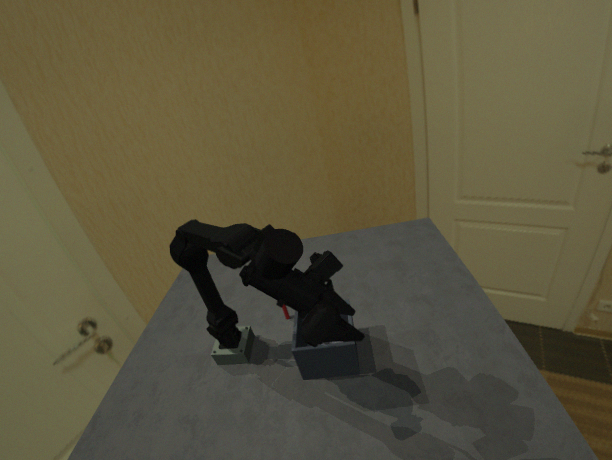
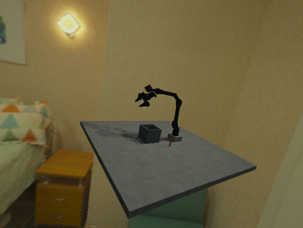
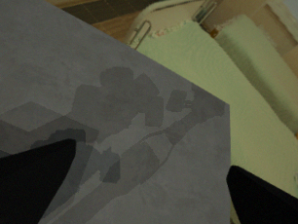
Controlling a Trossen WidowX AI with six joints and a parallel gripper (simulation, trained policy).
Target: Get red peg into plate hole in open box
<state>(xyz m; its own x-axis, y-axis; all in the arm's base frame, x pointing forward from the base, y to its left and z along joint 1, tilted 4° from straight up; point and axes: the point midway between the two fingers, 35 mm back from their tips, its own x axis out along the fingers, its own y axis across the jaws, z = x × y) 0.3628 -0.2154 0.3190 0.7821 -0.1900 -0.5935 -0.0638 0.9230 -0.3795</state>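
The red peg is 35 cm to the left of my gripper tip, 28 cm below it and 24 cm behind it. Round my gripper tip: plate 28 cm below, 18 cm to the left, 9 cm behind.
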